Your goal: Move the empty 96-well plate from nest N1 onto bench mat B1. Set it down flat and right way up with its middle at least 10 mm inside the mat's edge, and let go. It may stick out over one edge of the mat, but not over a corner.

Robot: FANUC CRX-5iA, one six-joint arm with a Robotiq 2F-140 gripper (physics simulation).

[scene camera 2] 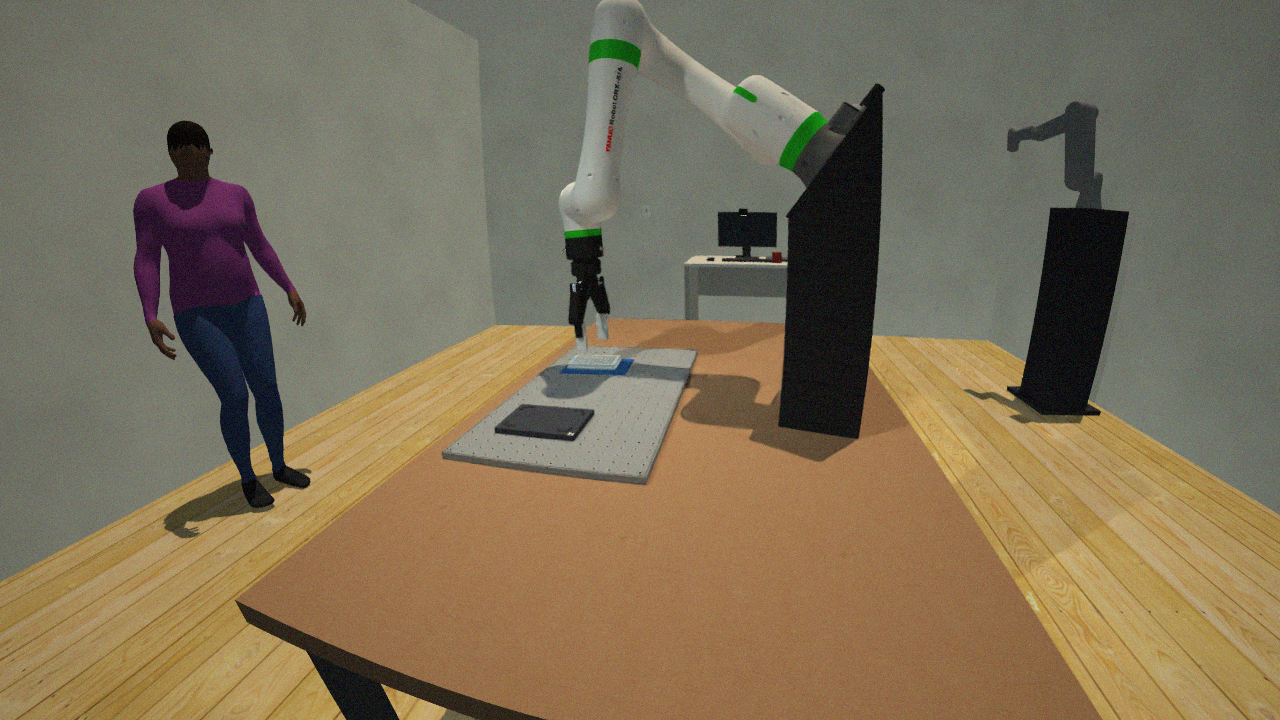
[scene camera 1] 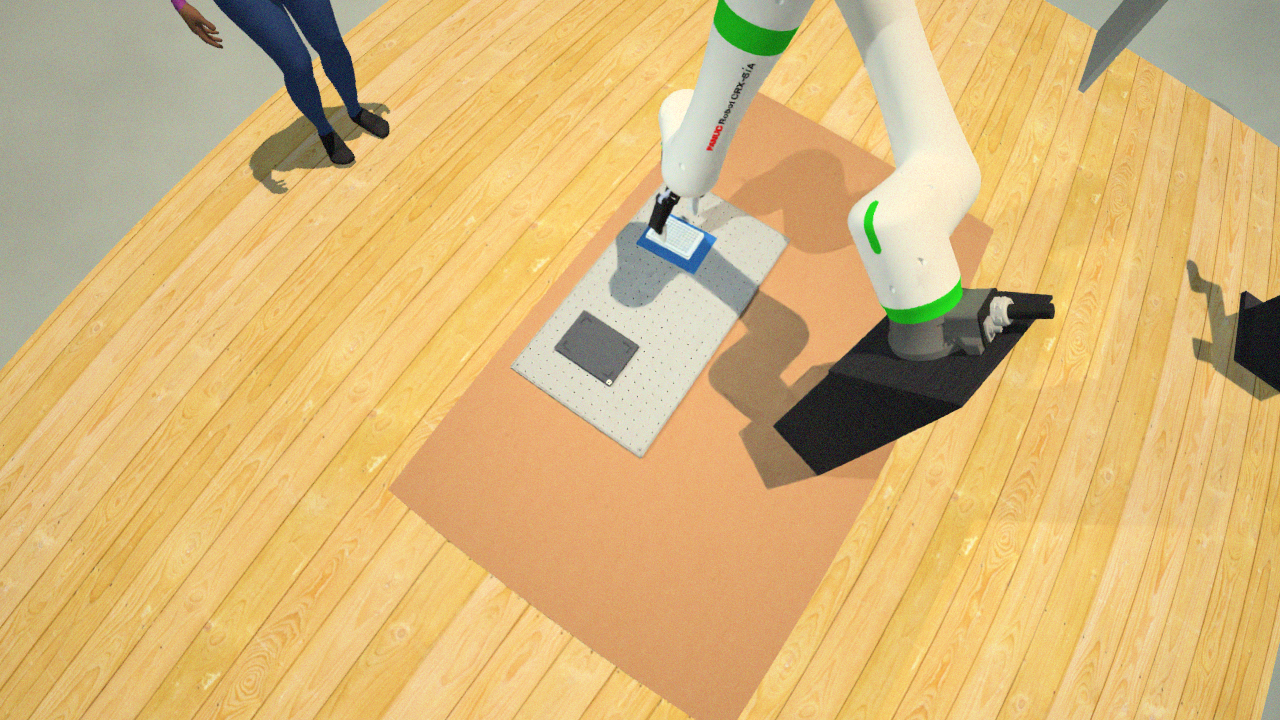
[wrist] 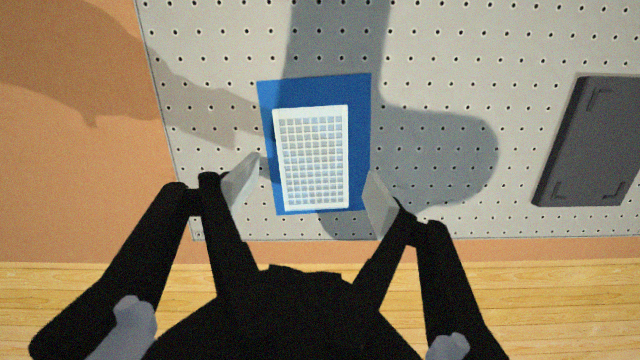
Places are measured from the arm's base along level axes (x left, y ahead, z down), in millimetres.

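Pixels of known places: gripper, fingertip midpoint: (scene camera 2: 593, 344) (scene camera 1: 676, 225) (wrist: 312, 175); arm's base, link origin: (scene camera 2: 836, 166) (scene camera 1: 934, 332).
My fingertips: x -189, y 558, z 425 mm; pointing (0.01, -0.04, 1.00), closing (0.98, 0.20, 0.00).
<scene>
For each thing: its top centre in the pictures, then the offset to it from my fingertips. Level surfaces: height alone.
- white 96-well plate, top centre: (wrist: 313, 163) (scene camera 1: 675, 233) (scene camera 2: 594, 359) dx +0, dy -1, dz +41 mm
- blue bench mat, surface height: dz +55 mm
- dark grey nest, top centre: (scene camera 2: 544, 416) (wrist: 610, 149) (scene camera 1: 596, 346) dx +365, dy -5, dz +43 mm
- grey perforated board, surface height: dz +57 mm
- brown table, surface height: dz +70 mm
The white 96-well plate (scene camera 1: 677, 238) (scene camera 2: 595, 361) (wrist: 315, 160) lies flat, wells up, on the blue bench mat (scene camera 1: 694, 265) (scene camera 2: 628, 367) (wrist: 320, 92). In the wrist view it is near the mat's lower edge, with more blue above it and to its right. My gripper (scene camera 1: 677, 219) (scene camera 2: 591, 340) (wrist: 312, 175) is open and empty above the plate. In the wrist view its pale fingertips stand apart on either side of the plate; in scene camera 2 they are above it. The dark grey nest (scene camera 1: 597, 347) (scene camera 2: 544, 421) (wrist: 590, 145) with raised corner pieces holds no plate.
Mat and nest sit on a grey perforated board (scene camera 1: 617, 420) (scene camera 2: 617, 456) (wrist: 450, 45) on the brown table (scene camera 1: 581, 537) (scene camera 2: 626, 573) (wrist: 75, 165). The arm's black pedestal (scene camera 1: 859, 425) (scene camera 2: 827, 295) stands to the right. A person (scene camera 1: 308, 62) (scene camera 2: 214, 268) stands beside the table's left side.
</scene>
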